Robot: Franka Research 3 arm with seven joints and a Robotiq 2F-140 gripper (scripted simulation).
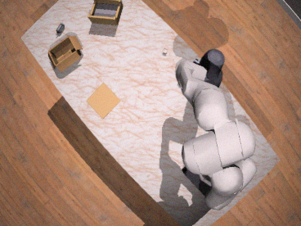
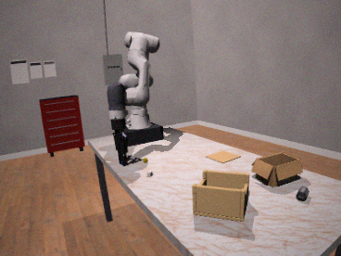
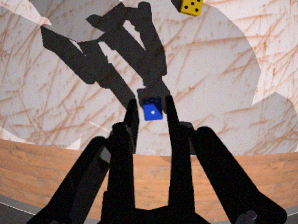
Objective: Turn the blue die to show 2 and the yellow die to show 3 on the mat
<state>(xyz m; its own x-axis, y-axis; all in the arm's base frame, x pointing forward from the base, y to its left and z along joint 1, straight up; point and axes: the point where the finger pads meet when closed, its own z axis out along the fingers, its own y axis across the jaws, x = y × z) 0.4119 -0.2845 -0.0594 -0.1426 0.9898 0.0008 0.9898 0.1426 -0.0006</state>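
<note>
My hand is 30 mm above the blue die. Also, from my hand: yellow die (30 mm ahead, 120 mm to the left, 30 mm below); then white die (220 mm ahead, 60 mm to the left, 30 mm below); then tan mat (250 mm ahead, 480 mm to the left, 30 mm below).
</note>
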